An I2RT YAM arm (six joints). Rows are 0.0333 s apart.
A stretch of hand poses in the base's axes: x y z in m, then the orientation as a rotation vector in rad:
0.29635 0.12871 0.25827 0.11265 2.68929 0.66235
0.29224 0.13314 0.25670 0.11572 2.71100 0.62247
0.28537 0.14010 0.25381 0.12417 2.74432 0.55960
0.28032 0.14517 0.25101 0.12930 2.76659 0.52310
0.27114 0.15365 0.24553 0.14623 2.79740 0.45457
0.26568 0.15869 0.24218 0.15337 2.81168 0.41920
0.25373 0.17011 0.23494 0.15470 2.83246 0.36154
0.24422 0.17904 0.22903 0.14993 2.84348 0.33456
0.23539 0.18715 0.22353 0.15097 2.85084 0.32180
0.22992 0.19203 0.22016 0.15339 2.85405 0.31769
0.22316 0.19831 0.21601 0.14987 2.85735 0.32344
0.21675 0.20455 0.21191 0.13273 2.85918 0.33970
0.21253 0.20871 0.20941 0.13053 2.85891 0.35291
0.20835 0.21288 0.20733 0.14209 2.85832 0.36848
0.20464 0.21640 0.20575 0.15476 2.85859 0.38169
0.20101 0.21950 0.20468 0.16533 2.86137 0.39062
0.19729 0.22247 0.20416 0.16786 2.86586 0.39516
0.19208 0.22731 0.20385 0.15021 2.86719 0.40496
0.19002 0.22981 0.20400 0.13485 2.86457 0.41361
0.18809 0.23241 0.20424 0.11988 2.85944 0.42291
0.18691 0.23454 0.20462 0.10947 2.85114 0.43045
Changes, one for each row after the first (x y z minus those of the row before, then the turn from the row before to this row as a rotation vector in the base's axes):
-0.00411 0.00443 -0.00157 -0.02967 0.01459 -0.00414
-0.00687 0.00696 -0.00289 -0.04576 0.02398 -0.00877
-0.00505 0.00507 -0.00280 -0.02654 0.01743 -0.00444
-0.00918 0.00848 -0.00548 -0.04751 0.02459 -0.01495
-0.00546 0.00504 -0.00335 -0.02435 0.01150 -0.00675
-0.01195 0.01142 -0.00724 -0.04035 0.01568 -0.00431
-0.00951 0.00893 -0.00591 -0.01934 0.00826 0.00186
-0.00883 0.00811 -0.00550 -0.00886 0.00653 -0.00102
-0.00547 0.00488 -0.00337 -0.00267 0.00320 -0.00161
-0.00676 0.00628 -0.00415 0.00351 0.00319 0.00340
-0.00641 0.00624 -0.00410 0.00946 0.00084 0.01342
-0.00422 0.00416 -0.00250 0.00881 0.00049 0.00279
-0.00418 0.00417 -0.00208 0.01167 0.00216 -0.00624
-0.00371 0.00352 -0.00158 0.01012 0.00306 -0.00708
-0.00363 0.00310 -0.00107 0.00690 0.00496 -0.00570
-0.00372 0.00297 -0.00052 0.00313 0.00515 -0.00050
-0.00521 0.00484 -0.00031 0.00508 -0.00037 0.01294
-0.00206 0.00250 0.00015 0.00469 -0.00391 0.01068
-0.00193 0.00260 0.00024 0.00532 -0.00615 0.01012
-0.00118 0.00213 0.00038 0.00474 -0.00874 0.00642

